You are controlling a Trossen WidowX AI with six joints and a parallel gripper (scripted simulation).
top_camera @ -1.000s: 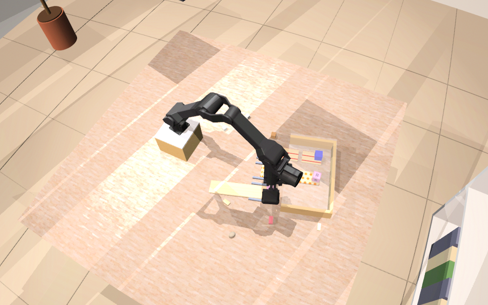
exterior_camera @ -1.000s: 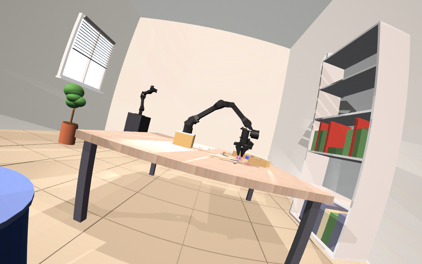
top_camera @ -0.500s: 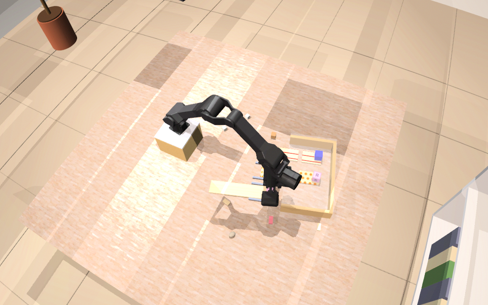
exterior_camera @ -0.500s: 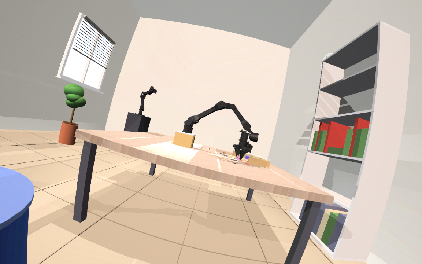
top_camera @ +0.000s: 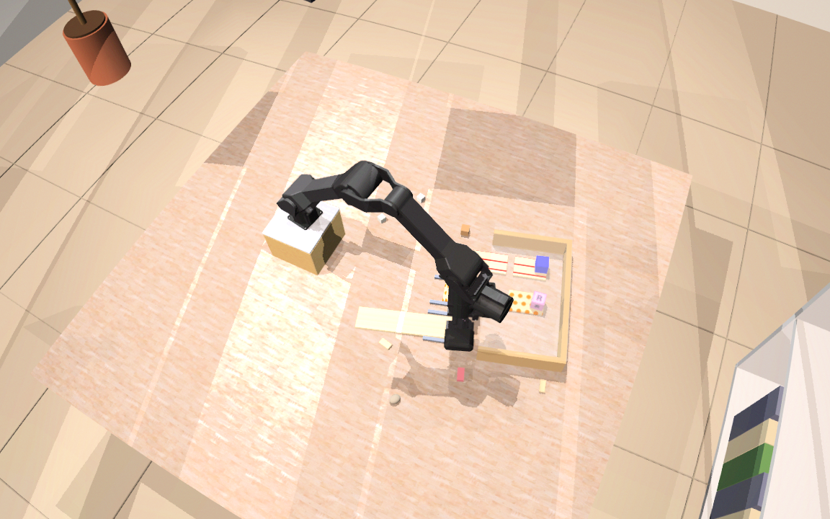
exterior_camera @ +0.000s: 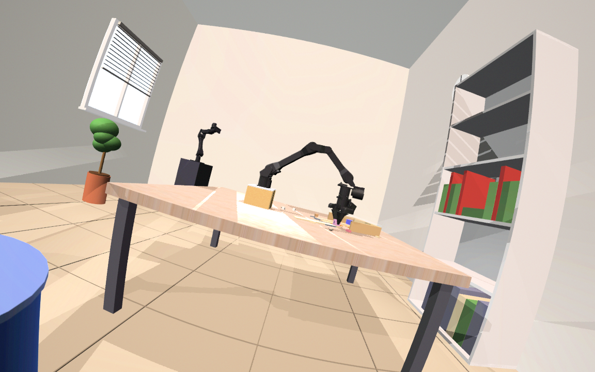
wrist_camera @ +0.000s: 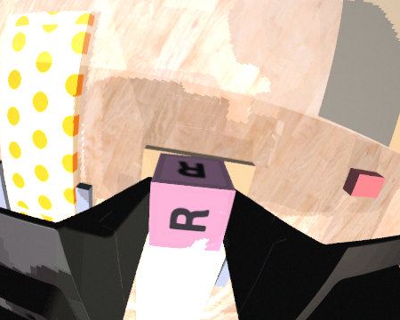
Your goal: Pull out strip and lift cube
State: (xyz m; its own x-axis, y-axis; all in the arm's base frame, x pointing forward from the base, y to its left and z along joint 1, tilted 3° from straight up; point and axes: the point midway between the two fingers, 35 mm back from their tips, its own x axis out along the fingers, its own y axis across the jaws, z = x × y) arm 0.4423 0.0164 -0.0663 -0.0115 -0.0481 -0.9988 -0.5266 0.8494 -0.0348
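Now: the pink block 9 cm to the right of my gripper tip, 7 cm ahead of it and 1 cm below it. Also, from my gripper tip: tan cube (23 cm to the left, 14 cm behind).
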